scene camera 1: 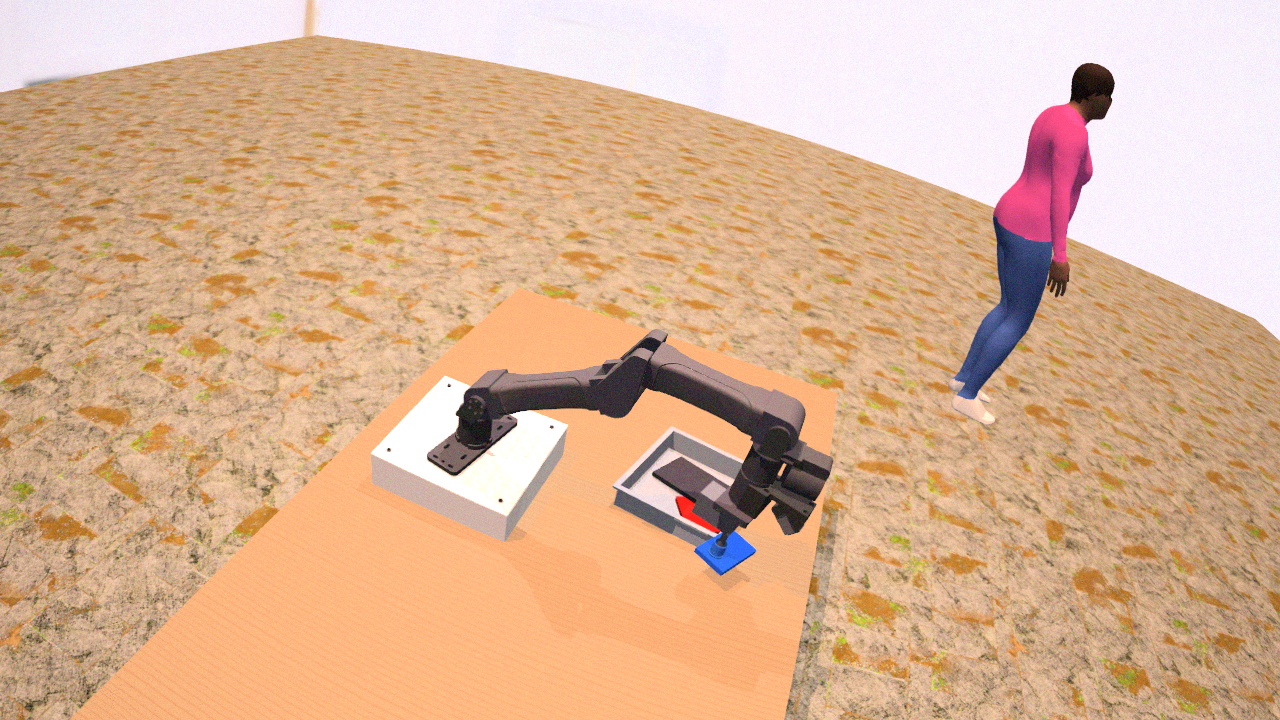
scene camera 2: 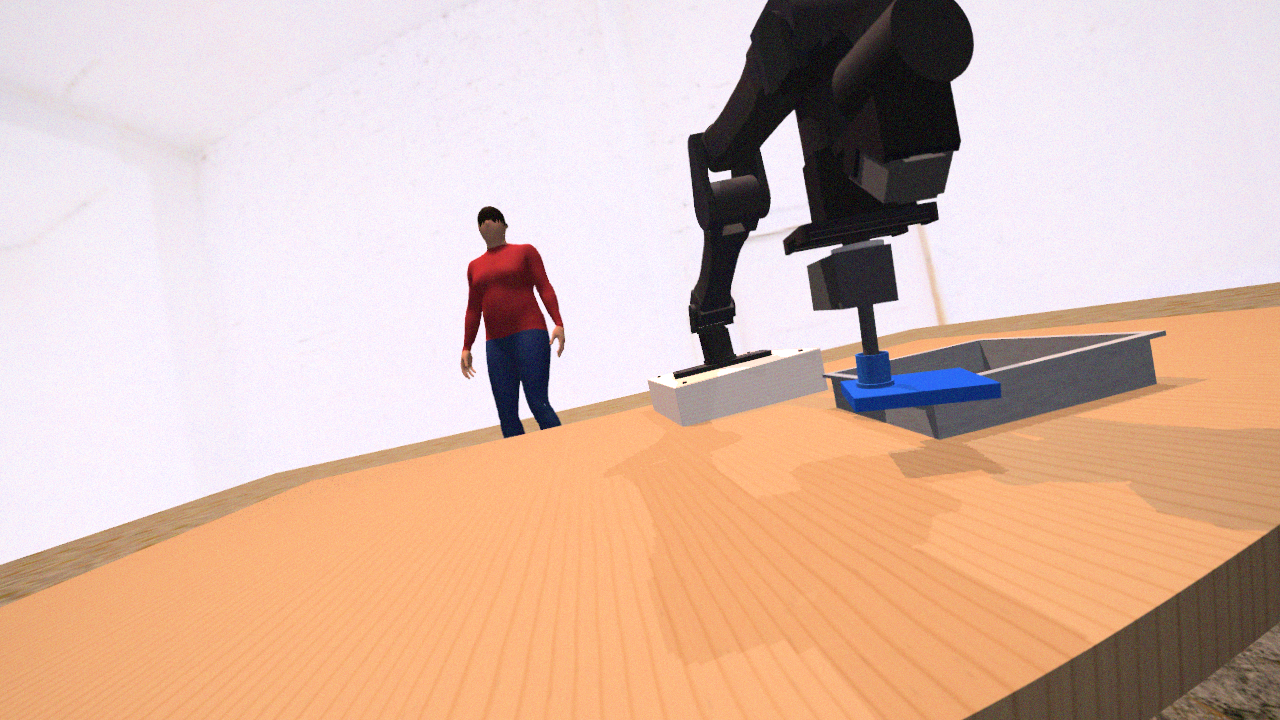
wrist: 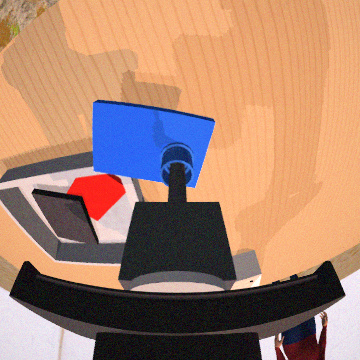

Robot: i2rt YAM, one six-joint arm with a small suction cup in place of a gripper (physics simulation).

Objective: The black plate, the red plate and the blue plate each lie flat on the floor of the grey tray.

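Places are measured from the arm's base along level axes (x ahead, y right, z down), in millimetres.
Pixels of known places: hand, its tool point: [scene camera 1: 713, 556] [scene camera 2: 876, 396] [wrist: 176, 151]; arm's base, origin of its link: [scene camera 1: 473, 440] [scene camera 2: 721, 366].
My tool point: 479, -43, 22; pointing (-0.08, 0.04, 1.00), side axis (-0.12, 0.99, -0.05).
Ahead of a thing's pixels: the offset from my tool point to its top centre, as dx, dy, dz. Level surfaces: height alone.
The blue plate {+13, -24, -14} [scene camera 1: 735, 548] [scene camera 2: 939, 385] [wrist: 137, 140] hangs roughly level from my suction cup [scene camera 1: 717, 548] [scene camera 2: 873, 368] [wrist: 177, 162], which is shut on it near one end. It is in the air just outside the near wall of the grey tray {-115, -176, +4} [scene camera 1: 646, 515] [scene camera 2: 1047, 398] [wrist: 90, 253]. In the tray, the red plate {-76, -132, +41} [scene camera 1: 693, 514] [wrist: 97, 192] is partly hidden by the arm in scene view 1. The black plate {-125, -208, +28} [scene camera 1: 682, 476] [wrist: 67, 217] is beside it and looks tilted in the wrist view; what it rests on is unclear.
The arm stands on a white base block [scene camera 1: 402, 463] [scene camera 2: 742, 394] on the wooden table {dz +54} [scene camera 1: 402, 626] [scene camera 2: 447, 582] [wrist: 295, 190]. A person in pink [scene camera 1: 1042, 197] stands beyond the table. A person in red [scene camera 2: 507, 291] stands behind it in scene view 2.
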